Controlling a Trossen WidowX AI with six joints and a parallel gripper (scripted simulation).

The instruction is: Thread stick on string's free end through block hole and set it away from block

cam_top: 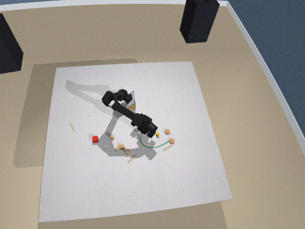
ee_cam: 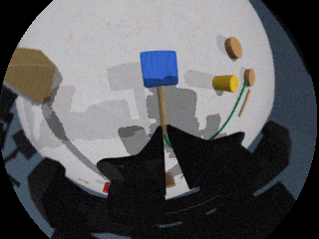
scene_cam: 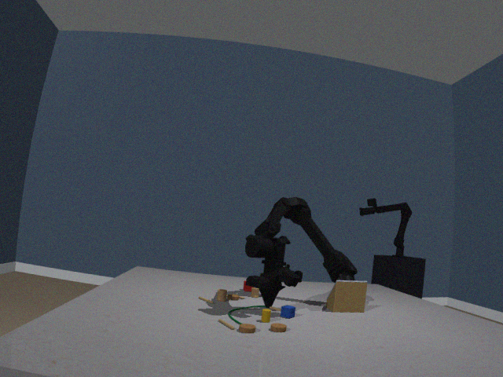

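Right now my gripper tip is 5 cm to the right of the blue cube and 5 cm past it. Also, from my gripper tip: round wooden button 20 cm to the left, 11 cm ahead, 1 cm below; then red cube 35 cm to the right, 1 cm behind; then yellow cylinder 11 cm to the left, 4 cm ahead.
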